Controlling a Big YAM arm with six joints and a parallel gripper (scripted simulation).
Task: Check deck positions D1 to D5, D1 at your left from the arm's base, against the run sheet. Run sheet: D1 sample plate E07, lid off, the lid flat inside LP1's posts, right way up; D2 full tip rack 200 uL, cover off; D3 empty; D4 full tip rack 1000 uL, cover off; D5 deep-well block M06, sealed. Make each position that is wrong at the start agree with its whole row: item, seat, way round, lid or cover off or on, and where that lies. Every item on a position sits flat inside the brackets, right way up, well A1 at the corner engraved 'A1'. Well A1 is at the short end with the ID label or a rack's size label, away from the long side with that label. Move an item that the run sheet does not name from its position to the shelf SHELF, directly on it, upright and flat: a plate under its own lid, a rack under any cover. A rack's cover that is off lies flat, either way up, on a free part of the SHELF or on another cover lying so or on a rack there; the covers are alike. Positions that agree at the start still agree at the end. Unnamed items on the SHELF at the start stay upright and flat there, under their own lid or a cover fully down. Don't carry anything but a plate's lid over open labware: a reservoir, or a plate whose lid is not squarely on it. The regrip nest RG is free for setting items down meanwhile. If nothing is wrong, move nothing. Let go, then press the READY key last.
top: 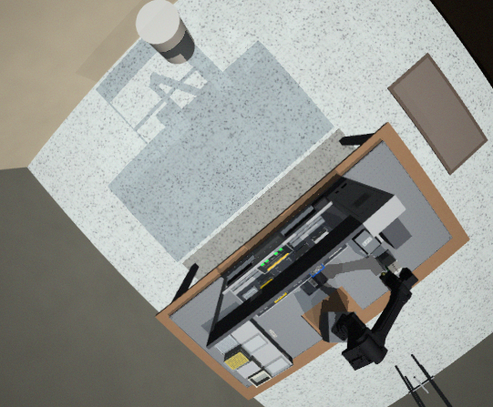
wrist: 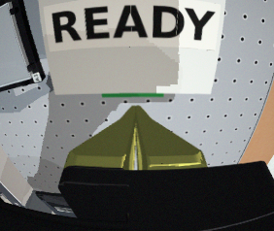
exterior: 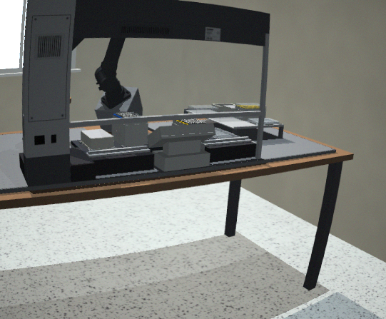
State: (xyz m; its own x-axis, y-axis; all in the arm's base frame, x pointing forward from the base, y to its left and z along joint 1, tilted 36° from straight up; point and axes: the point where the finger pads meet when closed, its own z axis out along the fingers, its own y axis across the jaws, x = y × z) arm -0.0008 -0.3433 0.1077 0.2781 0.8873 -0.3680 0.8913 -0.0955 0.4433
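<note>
My gripper is now 10 mm past the key box, 40 mm to the left of it and 10 mm above it. From my hand the other things lie so: white deep-well block 370 mm ahead, 30 mm to the left; dark square nest 260 mm ahead, 270 mm to the left, 70 mm below; blue tip rack 390 mm ahead, 150 mm to the left, 40 mm above.
</note>
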